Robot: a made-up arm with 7 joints. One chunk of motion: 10 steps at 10 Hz.
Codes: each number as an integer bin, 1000 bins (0 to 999) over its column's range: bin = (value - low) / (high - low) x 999, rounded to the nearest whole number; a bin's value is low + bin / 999 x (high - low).
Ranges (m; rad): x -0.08..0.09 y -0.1..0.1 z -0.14..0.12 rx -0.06..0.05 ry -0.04..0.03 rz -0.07..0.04
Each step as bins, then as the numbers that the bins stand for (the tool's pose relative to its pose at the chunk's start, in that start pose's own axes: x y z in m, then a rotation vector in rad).
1 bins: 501 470 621 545 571 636
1 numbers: 0.0053 -0.0059 0.0216 0.0000 0.0000 0.0000
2 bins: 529 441 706 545 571 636
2 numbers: 0.0100 -0.0117 0.0437 0.0000 0.0000 0.0000
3 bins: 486 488 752 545 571 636
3 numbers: 0.0027 -0.0023 0.0557 0.0000 0.0000 0.0000
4 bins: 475 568 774 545 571 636
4 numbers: 0.0008 0.0137 0.0614 0.0000 0.0000 0.0000
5 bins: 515 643 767 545 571 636
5 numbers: 0.0076 0.0287 0.0596 0.0000 0.0000 0.0000
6 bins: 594 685 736 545 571 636
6 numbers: 0.0211 0.0371 0.0516 0.0000 0.0000 0.0000
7 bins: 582 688 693 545 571 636
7 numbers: 0.0190 0.0377 0.0404 0.0000 0.0000 0.0000
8 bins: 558 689 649 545 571 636
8 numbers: 0.0150 0.0379 0.0289 0.0000 0.0000 0.0000
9 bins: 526 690 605 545 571 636
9 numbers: 0.0095 0.0381 0.0175 0.0000 0.0000 0.0000
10 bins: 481 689 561 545 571 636
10 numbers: 0.0019 0.0379 0.0060 0.0000 0.0000 0.0000
